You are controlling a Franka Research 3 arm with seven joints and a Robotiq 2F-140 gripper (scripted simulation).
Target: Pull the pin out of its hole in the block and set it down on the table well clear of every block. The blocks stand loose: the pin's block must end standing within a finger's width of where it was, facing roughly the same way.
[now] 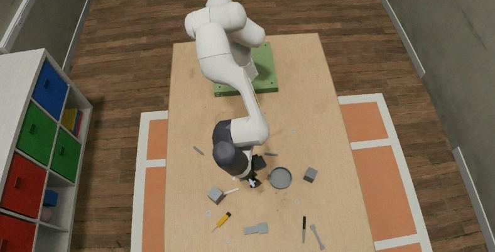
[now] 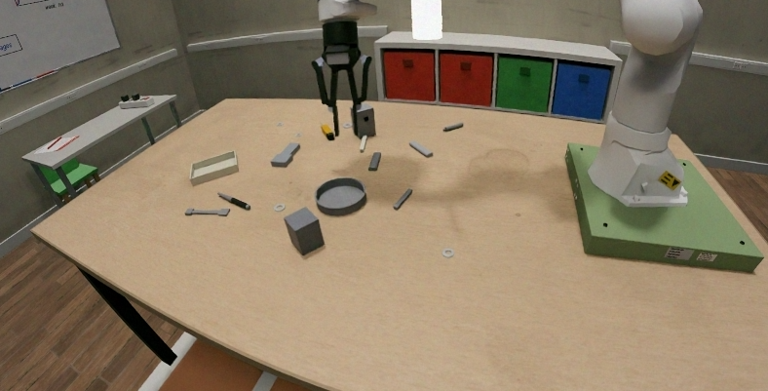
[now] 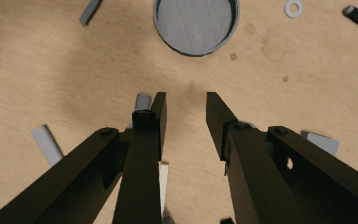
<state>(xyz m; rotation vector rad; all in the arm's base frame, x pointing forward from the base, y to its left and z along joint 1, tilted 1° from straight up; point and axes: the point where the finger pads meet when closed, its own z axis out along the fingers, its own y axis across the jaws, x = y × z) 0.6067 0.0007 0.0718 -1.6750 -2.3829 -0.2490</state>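
The cream pin lies 12 cm below my hand, 11 cm to the right of it and 1 cm ahead of it. Round my hand: lighter bar (14 cm behind, 12 cm below, 11 cm to the right); then yellow utility knife (16 cm to the right, 14 cm ahead, 11 cm below); then round grey dish (12 cm to the left, 11 cm below, 2 cm behind).
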